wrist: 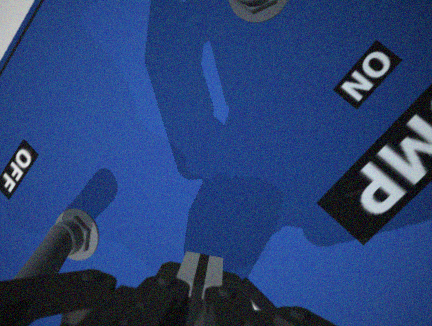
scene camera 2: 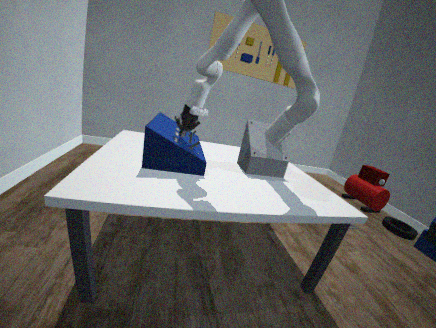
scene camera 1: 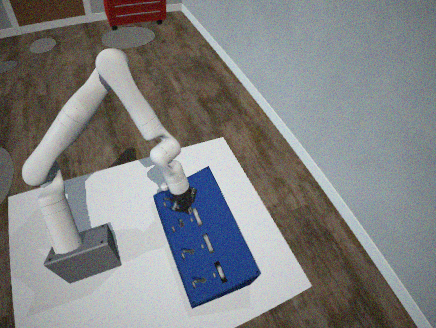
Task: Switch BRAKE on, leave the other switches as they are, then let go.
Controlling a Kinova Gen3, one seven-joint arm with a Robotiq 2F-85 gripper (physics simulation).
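Frame: origin at the arm's base, x left, y back, z up, level; centimetres.
Seen in the pictures: gripper, fingertip midpoint: (wrist: pixel 200 281) (scene camera 2: pixel 181 136) (scene camera 1: pixel 189 212); arm's base at its link origin: (scene camera 2: pixel 272 135) (scene camera 1: pixel 70 247).
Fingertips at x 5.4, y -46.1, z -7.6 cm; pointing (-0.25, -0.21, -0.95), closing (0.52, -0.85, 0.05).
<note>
Offsets run from my fingertips to a thing's top centre. "*": to the spot under its first point. Level surfaces: height alone.
The sloped blue switch panel (scene camera 1: pixel 226 239) (scene camera 2: pixel 172 152) (wrist: pixel 280 125) stands on the table. My gripper (scene camera 1: pixel 188 211) (scene camera 2: pixel 183 131) (wrist: pixel 200 281) is shut and empty, close over the panel's far part in scene camera 1. In the wrist view, a grey toggle switch {* dx -2.6, dy +4.3, dz -1.6 cm} (wrist: pixel 75 237) is left of the fingertips, its lever partly behind my finger; an OFF label {* dx -3.2, dy +7.9, dz -4.1 cm} (wrist: pixel 19 169) lies beyond it. Another switch's nut {* dx +8.4, dy +4.6, dz -1.9 cm} (wrist: pixel 257 6) shows at the top edge, with an ON label {* dx +9.0, dy +0.7, dz -0.7 cm} (wrist: pixel 367 75) and a name label ending in MP {* dx +7.4, dy -1.9, dz +0.4 cm} (wrist: pixel 395 175) at right. The word BRAKE is not readable in these views.
More toggle switches (scene camera 1: pixel 187 253) (scene camera 1: pixel 199 281) stand along the panel in scene camera 1. The arm's grey base block (scene camera 1: pixel 92 257) (scene camera 2: pixel 262 157) is beside the panel on the white table {dz -11.6 cm} (scene camera 1: pixel 280 280) (scene camera 2: pixel 125 192). A red tank (scene camera 2: pixel 367 191) is on the floor.
</note>
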